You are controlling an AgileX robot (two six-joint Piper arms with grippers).
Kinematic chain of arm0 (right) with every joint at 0, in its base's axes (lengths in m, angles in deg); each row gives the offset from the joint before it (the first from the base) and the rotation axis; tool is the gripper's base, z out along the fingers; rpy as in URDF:
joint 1: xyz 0 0 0.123 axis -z
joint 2: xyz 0 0 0 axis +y
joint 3: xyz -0.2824 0 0.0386 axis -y
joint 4: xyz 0.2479 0 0.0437 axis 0.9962 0 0.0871
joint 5: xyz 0 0 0 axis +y
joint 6: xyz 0.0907 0 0.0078 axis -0.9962 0 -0.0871
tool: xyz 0 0 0 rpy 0 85 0
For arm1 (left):
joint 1: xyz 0 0 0.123 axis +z
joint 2: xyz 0 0 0 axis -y
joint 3: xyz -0.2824 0 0.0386 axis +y
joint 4: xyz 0.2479 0 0.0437 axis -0.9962 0 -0.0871
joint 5: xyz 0 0 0 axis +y
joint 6: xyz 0.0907 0 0.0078 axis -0.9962 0 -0.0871
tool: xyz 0 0 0 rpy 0 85 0
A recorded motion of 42 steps. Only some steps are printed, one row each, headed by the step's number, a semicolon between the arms.
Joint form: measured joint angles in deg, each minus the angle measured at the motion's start. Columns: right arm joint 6, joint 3, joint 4, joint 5, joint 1, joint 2; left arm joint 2, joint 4, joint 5, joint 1, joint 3, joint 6.
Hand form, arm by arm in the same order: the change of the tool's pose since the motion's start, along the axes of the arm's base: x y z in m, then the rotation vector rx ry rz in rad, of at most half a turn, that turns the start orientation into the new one. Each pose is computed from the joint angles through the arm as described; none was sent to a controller.
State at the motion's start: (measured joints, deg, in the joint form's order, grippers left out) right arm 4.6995 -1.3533 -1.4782 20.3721 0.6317 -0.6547; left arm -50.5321 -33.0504 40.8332 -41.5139 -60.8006 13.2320
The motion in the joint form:
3: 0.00 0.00 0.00 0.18 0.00 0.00; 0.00 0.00 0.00 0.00 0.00 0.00
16: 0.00 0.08 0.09 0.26 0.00 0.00; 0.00 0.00 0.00 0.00 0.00 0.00
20: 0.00 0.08 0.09 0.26 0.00 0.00; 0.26 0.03 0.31 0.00 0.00 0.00
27: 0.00 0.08 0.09 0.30 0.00 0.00; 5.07 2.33 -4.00 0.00 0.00 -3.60
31: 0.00 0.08 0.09 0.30 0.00 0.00; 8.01 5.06 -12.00 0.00 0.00 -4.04
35: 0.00 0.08 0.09 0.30 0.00 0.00; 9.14 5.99 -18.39 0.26 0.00 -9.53
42: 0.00 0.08 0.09 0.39 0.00 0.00; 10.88 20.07 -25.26 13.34 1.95 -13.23
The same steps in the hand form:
3: -0.0001 0.0000 -0.0003 0.0000 0.0031 -0.0001; 0.0000 0.0000 0.0000 0.0000 0.0000 0.0000
16: -0.0001 0.0000 0.0001 0.0016 0.0031 0.0000; 0.0000 0.0000 0.0000 0.0000 0.0000 0.0000
20: -0.0001 0.0000 0.0001 0.0016 0.0031 0.0000; -0.0011 0.0012 0.0003 -0.0010 0.0009 0.0027
27: -0.0002 0.0000 0.0000 0.0016 0.0038 0.0000; -0.0213 0.0128 0.0177 -0.0621 -0.1145 -0.0645
31: -0.0002 0.0000 0.0000 0.0016 0.0038 0.0000; -0.0361 0.0161 0.0347 -0.1847 -0.2363 -0.1434
35: -0.0002 0.0000 0.0000 0.0016 0.0038 0.0000; -0.0434 0.0169 0.0461 -0.1713 -0.3713 -0.2053
42: -0.0002 0.0000 -0.0001 0.0016 0.0054 -0.0001; -0.0403 0.0354 0.0472 -0.3253 -0.3990 -0.0777

